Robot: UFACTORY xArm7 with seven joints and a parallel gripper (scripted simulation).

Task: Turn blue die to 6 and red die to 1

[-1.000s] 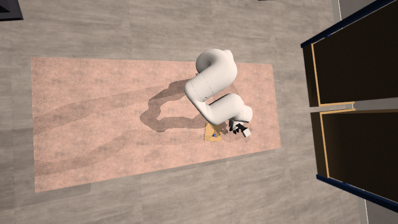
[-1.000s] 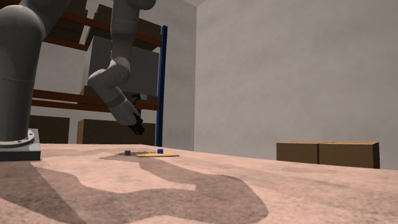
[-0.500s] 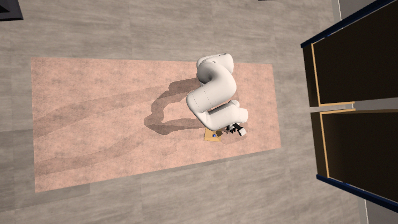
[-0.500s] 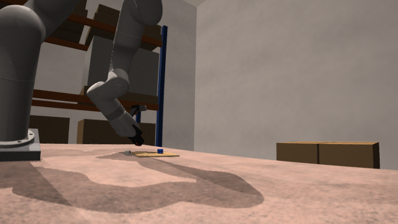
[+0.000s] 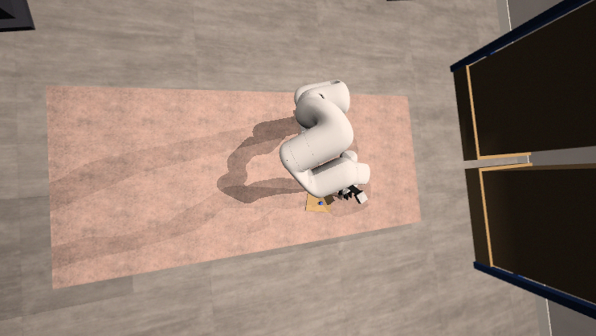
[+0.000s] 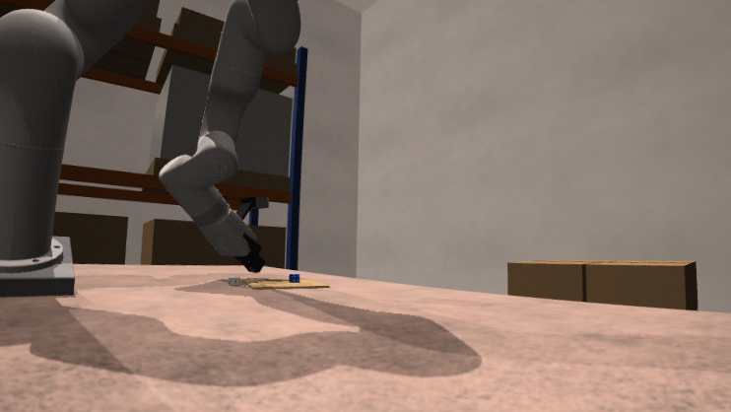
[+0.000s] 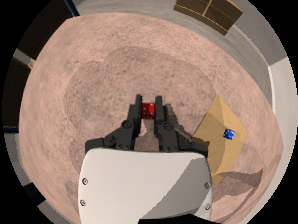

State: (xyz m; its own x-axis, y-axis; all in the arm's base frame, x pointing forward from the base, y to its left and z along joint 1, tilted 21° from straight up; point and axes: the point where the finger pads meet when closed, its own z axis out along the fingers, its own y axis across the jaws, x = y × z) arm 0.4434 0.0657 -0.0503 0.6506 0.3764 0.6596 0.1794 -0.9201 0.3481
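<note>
Right now the white die is 11 cm behind my hand, 11 cm to the right of it and 3 cm below it. The rest, counted from my hand: tan mat: 2 cm behind, 15 cm to the right, 3 cm below; red die: 1 cm ahead, 1 cm below; blue die: 15 cm to the right, 2 cm below.
</note>
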